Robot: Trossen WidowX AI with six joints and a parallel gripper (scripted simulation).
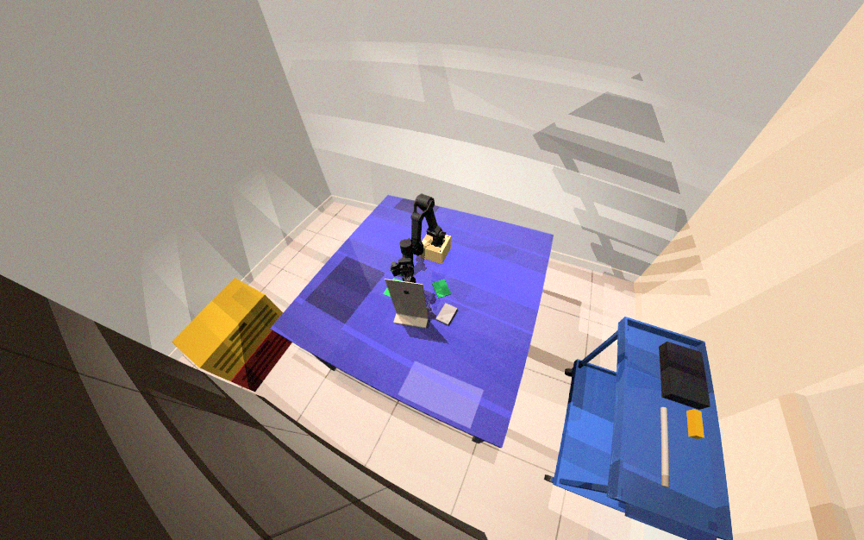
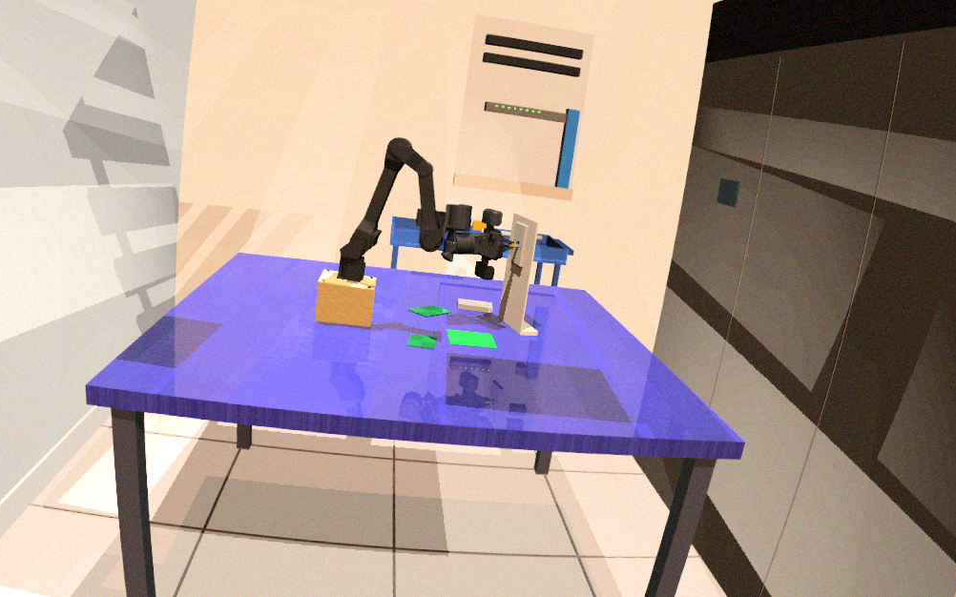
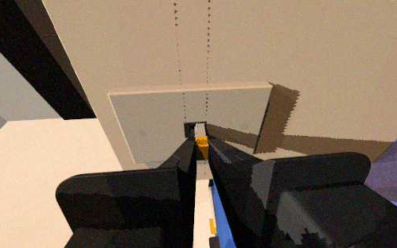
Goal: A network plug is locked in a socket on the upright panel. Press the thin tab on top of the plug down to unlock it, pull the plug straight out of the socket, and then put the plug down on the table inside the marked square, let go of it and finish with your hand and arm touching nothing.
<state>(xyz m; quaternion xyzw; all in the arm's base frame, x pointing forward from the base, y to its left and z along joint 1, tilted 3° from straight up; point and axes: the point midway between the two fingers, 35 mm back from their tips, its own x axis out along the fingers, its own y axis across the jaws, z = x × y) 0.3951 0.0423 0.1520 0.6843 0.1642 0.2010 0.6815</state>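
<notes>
Now: the tan panel 30 mm ahead of my gripper tip, 10 mm to the left of it and 90 mm below it. From my gripper tip the other things lie so: orange network plug: right at my gripper tip.
</notes>
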